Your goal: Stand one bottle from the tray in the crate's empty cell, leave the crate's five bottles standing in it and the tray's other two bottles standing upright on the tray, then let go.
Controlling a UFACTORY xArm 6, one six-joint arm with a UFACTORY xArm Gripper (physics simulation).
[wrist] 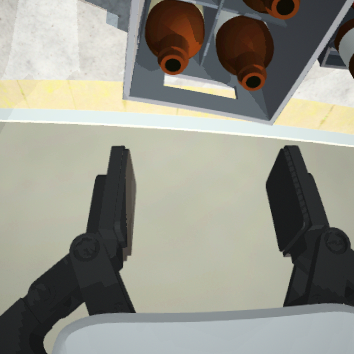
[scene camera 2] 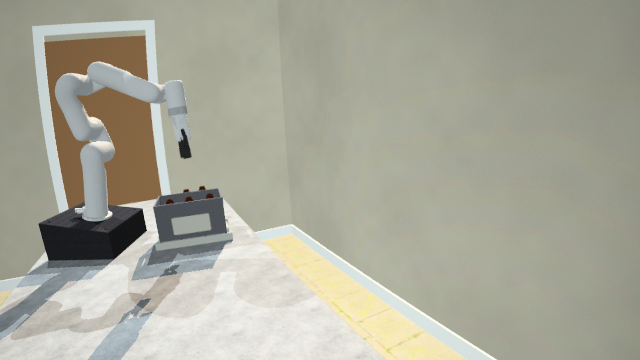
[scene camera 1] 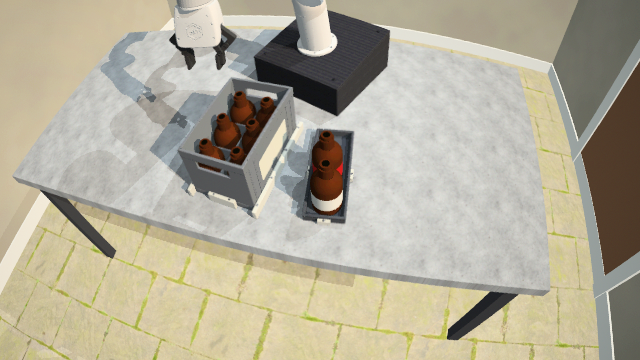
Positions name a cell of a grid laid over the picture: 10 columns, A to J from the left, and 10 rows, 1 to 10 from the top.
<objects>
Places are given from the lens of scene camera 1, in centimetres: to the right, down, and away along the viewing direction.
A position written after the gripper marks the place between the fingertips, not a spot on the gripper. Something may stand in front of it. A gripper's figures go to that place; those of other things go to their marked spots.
gripper (scene camera 1: D2): -25, -25, 78
red-banded bottle (scene camera 1: F5): 2, -7, 90
white-banded bottle (scene camera 1: F6): 1, 1, 86
</objects>
